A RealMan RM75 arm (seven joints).
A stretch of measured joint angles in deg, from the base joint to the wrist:
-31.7, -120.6, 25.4, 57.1, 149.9, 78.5, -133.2
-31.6, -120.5, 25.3, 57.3, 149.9, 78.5, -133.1
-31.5, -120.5, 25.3, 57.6, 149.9, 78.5, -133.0
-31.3, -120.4, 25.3, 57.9, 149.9, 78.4, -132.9
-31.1, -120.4, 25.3, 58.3, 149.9, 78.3, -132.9
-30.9, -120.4, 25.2, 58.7, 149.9, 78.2, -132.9
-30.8, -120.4, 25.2, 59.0, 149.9, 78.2, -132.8
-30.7, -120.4, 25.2, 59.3, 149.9, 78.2, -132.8
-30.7, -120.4, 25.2, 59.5, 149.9, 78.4, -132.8
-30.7, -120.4, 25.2, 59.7, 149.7, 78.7, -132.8
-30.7, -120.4, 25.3, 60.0, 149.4, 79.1, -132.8
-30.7, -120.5, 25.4, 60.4, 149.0, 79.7, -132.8
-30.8, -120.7, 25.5, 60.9, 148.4, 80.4, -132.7
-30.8, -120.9, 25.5, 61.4, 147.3, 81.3, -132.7
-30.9, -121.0, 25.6, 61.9, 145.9, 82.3, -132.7
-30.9, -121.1, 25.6, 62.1, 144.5, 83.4, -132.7
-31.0, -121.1, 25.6, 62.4, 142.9, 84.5, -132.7
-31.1, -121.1, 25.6, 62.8, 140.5, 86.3, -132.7
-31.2, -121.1, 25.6, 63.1, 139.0, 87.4, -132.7
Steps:
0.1, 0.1, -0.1, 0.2, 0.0, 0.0, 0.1
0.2, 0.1, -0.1, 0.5, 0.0, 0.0, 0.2
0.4, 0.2, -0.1, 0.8, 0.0, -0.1, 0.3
0.6, 0.2, -0.1, 1.2, 0.0, -0.2, 0.3
0.8, 0.2, -0.2, 1.6, 0.0, -0.3, 0.3
0.9, 0.2, -0.2, 1.9, 0.0, -0.3, 0.4
1.0, 0.2, -0.2, 2.2, 0.0, -0.3, 0.4
1.0, 0.2, -0.2, 2.4, 0.0, -0.1, 0.4
1.0, 0.2, -0.2, 2.6, -0.2, 0.2, 0.4
1.0, 0.2, -0.1, 2.9, -0.5, 0.6, 0.4
1.0, 0.1, 0.0, 3.3, -0.9, 1.2, 0.4
0.9, -0.1, 0.1, 3.8, -1.5, 1.9, 0.5
0.9, -0.3, 0.1, 4.3, -2.6, 2.8, 0.5
0.8, -0.4, 0.2, 4.8, -4.0, 3.8, 0.5
0.8, -0.5, 0.2, 5.0, -5.4, 4.9, 0.5
0.7, -0.5, 0.2, 5.3, -7.0, 6.0, 0.5
0.6, -0.5, 0.2, 5.7, -9.4, 7.8, 0.5
0.5, -0.5, 0.2, 6.0, -10.9, 8.9, 0.5

